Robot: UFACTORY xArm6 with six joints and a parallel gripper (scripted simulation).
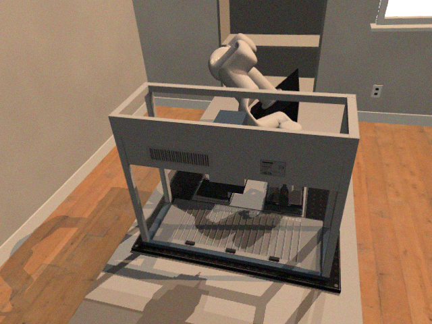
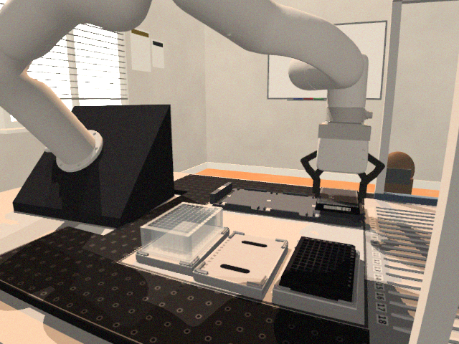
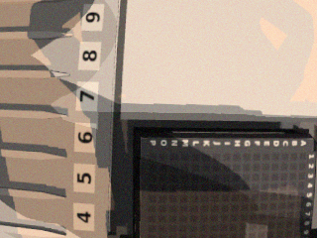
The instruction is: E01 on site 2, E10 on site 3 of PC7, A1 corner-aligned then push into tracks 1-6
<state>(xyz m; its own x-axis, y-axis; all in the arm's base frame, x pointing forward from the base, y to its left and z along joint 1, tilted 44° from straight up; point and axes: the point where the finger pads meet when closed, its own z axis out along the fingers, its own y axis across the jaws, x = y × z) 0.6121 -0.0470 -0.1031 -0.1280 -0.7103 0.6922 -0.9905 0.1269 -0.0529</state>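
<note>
Now: hand 110 mm past the carrier PC7, 30 mm above it and 10 mm to the right of it. Also, from my hand: E10: 10 mm below; then 96-well plate E01: 260 mm to the right, 40 mm behind, 20 mm below; then nest S3: 260 mm to the right, 40 mm below, 40 mm behind.
</note>
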